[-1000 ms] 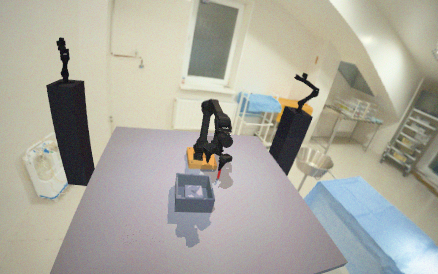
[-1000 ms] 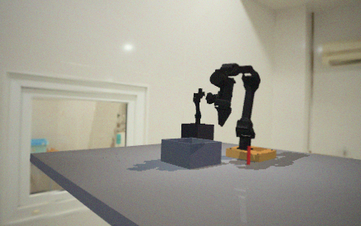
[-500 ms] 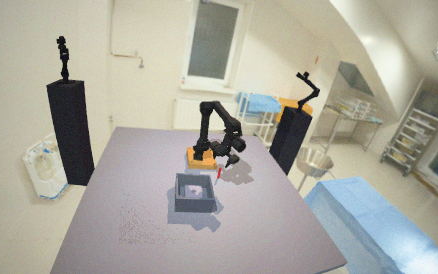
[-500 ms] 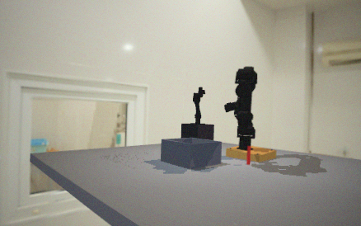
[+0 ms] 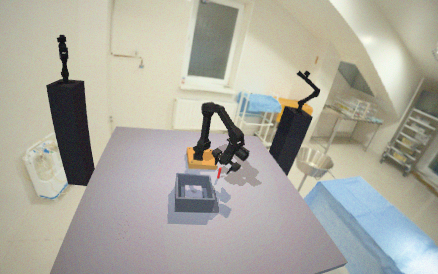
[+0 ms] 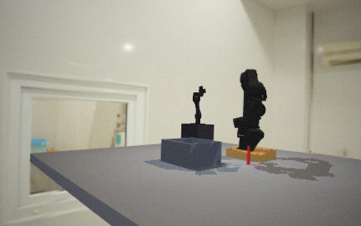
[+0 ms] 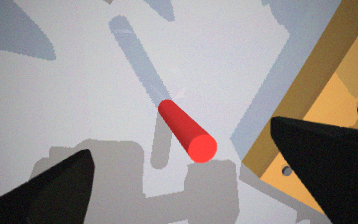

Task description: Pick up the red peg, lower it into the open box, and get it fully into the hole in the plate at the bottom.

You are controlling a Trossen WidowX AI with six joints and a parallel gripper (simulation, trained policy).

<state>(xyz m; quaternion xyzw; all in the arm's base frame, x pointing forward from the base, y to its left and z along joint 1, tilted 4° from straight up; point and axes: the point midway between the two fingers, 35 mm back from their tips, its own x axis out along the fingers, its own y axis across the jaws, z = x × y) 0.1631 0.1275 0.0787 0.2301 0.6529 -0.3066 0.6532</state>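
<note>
My gripper tip is now 3 cm above the red peg and 1 cm past it. The rest, counted from my gripper tip: grey box: 18 cm to the right, 18 cm ahead, 5 cm below; then plate: 18 cm to the right, 18 cm ahead, 3 cm below.
</note>
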